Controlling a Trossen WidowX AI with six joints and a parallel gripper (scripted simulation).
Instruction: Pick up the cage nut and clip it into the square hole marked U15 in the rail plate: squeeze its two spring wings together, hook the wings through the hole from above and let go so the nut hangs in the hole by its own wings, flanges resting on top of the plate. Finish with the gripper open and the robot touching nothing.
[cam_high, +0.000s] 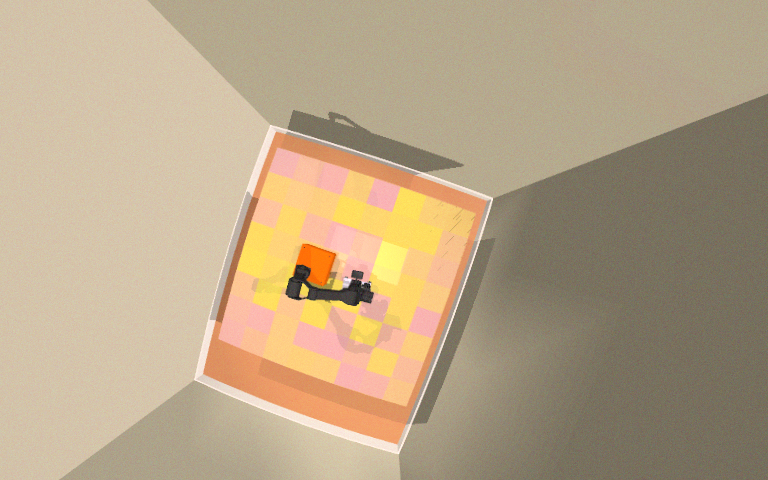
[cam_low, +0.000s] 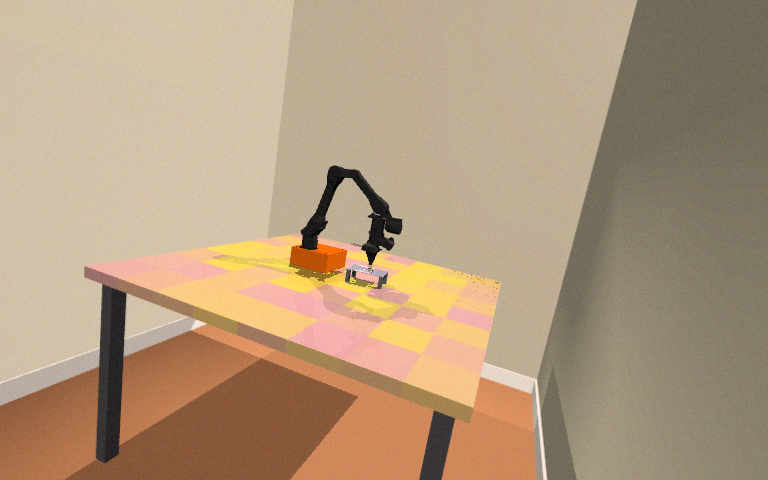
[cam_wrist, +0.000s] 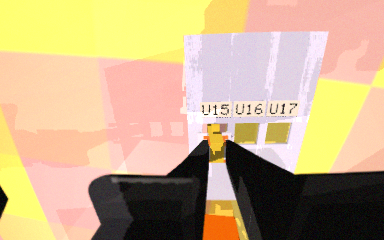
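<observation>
Right now my gripper tip is 10 mm above the cage nut.
</observation>
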